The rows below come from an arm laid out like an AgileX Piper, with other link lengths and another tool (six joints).
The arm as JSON. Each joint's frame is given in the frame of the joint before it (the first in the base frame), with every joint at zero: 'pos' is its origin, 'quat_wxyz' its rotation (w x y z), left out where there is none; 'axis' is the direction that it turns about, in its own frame. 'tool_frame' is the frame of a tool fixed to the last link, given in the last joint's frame.
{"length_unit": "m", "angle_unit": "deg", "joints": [
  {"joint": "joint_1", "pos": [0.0, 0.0, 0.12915], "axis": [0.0, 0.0, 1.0]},
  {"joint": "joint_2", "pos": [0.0, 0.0, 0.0], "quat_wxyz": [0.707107, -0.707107, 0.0, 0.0], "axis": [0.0, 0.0, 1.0]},
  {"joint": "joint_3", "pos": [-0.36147, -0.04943, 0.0], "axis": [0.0, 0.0, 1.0]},
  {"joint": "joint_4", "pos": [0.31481, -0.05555, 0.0], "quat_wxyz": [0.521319, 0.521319, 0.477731, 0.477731], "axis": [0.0, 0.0, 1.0]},
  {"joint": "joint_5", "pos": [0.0, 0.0, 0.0], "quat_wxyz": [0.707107, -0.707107, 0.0, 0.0], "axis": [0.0, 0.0, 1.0]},
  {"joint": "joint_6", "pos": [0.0, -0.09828, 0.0], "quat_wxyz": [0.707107, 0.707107, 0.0, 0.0], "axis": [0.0, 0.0, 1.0]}
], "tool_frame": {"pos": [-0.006, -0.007, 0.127], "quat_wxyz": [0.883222, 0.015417, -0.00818, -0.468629]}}
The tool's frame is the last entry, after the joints.
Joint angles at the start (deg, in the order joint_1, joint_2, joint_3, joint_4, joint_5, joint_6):
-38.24 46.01 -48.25 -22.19 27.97 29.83
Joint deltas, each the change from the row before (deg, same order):
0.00 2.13 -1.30 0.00 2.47 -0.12
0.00 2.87 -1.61 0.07 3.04 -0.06
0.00 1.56 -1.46 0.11 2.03 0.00
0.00 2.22 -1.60 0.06 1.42 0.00
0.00 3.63 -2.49 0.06 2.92 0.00
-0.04 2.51 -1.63 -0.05 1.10 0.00
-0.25 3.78 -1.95 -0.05 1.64 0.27
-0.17 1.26 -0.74 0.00 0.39 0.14
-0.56 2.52 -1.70 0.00 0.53 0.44
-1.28 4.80 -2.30 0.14 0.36 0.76
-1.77 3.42 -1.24 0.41 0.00 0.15
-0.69 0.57 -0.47 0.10 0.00 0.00
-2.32 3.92 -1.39 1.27 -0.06 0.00
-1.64 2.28 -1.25 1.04 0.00 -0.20
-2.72 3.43 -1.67 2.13 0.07 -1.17
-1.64 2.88 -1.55 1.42 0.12 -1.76
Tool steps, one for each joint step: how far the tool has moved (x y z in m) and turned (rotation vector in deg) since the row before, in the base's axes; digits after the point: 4 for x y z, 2 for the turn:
0.0037 -0.0070 -0.0081 1.94 2.47 -0.88
0.0052 -0.0088 -0.0116 2.63 3.13 -1.11
0.0022 -0.0046 -0.0025 1.37 1.45 -0.75
0.0061 -0.0068 -0.0033 1.28 1.46 -0.52
0.0083 -0.0107 -0.0089 2.49 2.94 -1.08
0.0076 -0.0080 -0.0046 1.15 1.51 -0.45
0.0097 -0.0123 -0.0122 2.17 2.47 -1.03
0.0033 -0.0046 -0.0031 0.61 0.60 -0.40
0.0064 -0.0108 -0.0042 1.00 0.73 -1.04
0.0108 -0.0210 -0.0160 2.20 1.60 -1.93
0.0023 -0.0183 -0.0157 1.80 1.27 -1.91
-0.0015 -0.0054 -0.0006 0.14 0.01 -0.70
0.0003 -0.0210 -0.0205 2.63 0.89 -2.45
-0.0012 -0.0140 -0.0094 1.40 0.09 -1.64
-0.0044 -0.0208 -0.0172 2.48 0.34 -2.20
-0.0007 -0.0154 -0.0138 1.62 0.84 -0.55

